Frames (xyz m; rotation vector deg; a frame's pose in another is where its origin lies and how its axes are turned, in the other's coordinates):
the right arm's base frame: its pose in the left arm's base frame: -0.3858 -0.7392 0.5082 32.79 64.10 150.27
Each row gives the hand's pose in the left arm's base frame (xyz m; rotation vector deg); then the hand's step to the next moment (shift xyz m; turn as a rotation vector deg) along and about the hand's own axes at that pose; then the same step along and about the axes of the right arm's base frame.
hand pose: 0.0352 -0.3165 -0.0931 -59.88 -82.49 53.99
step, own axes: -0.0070 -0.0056 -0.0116 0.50 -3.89 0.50
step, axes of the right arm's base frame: -0.0118 0.0083 0.0025 1.57 3.29 1.53
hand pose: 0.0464 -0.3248 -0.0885 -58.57 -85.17 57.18
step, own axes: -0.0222 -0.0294 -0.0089 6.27 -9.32 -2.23
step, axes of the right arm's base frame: -0.0119 0.0360 -0.0005 3.54 5.61 9.33
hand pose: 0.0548 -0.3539 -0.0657 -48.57 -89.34 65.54
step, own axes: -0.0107 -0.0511 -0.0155 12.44 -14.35 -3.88
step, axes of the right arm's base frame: -0.0123 0.0475 0.0237 6.92 7.49 16.49
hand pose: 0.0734 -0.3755 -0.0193 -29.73 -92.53 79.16
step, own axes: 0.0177 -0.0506 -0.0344 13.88 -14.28 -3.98
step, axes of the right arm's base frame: -0.0088 0.0233 0.0586 8.05 7.03 17.27
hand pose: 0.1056 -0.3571 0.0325 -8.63 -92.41 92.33
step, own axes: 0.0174 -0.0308 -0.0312 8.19 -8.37 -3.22
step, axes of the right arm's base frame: -0.0013 0.0002 0.0472 4.49 3.51 10.72
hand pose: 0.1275 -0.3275 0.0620 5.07 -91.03 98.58
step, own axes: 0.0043 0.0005 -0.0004 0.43 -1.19 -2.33
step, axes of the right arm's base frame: 0.0041 -0.0002 0.0013 -0.31 -1.03 2.42
